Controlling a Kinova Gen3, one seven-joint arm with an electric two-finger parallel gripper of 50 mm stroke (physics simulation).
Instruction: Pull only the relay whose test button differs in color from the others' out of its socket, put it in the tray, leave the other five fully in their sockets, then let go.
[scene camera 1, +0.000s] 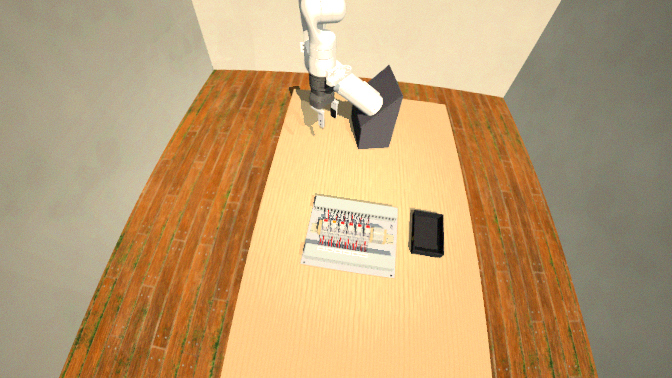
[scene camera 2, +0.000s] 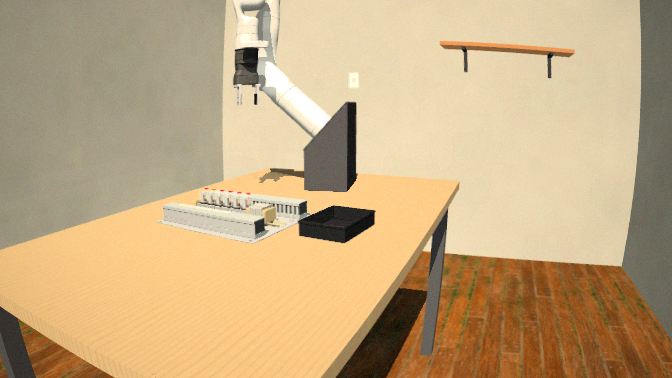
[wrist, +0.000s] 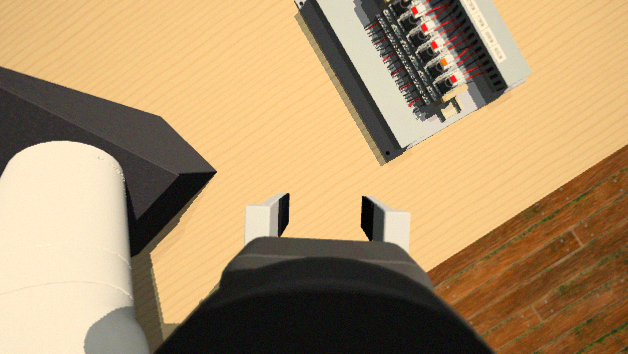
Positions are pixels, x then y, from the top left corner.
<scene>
My gripper (scene camera 1: 327, 121) is 0.88 m from the lens. A relay panel (scene camera 1: 313, 238) is 0.95 m from the lens.
</scene>
